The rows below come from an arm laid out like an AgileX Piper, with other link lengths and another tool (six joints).
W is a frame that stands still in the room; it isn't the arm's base.
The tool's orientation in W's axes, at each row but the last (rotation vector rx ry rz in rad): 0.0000, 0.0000, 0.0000; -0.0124, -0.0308, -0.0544; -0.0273, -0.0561, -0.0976; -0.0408, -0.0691, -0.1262; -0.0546, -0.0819, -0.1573; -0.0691, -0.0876, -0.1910; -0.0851, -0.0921, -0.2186
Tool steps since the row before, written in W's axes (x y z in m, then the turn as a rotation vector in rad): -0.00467, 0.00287, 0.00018, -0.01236, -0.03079, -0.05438; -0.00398, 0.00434, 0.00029, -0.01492, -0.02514, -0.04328; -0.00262, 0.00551, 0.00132, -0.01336, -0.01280, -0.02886; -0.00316, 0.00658, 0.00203, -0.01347, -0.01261, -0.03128; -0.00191, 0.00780, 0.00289, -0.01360, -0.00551, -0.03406; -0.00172, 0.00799, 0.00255, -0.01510, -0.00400, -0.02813; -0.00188, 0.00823, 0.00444, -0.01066, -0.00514, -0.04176
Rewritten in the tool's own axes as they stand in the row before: -0.00467, 0.00287, 0.00018, -0.01236, -0.03079, -0.05438; -0.00420, 0.00411, 0.00047, -0.01488, -0.02541, -0.04313; -0.00306, 0.00519, 0.00163, -0.01369, -0.01334, -0.02846; -0.00380, 0.00605, 0.00253, -0.01400, -0.01308, -0.03085; -0.00283, 0.00725, 0.00350, -0.01546, -0.00596, -0.03318; -0.00293, 0.00734, 0.00329, -0.01665, -0.00513, -0.02705; -0.00313, 0.00726, 0.00533, -0.01346, -0.00425, -0.04104
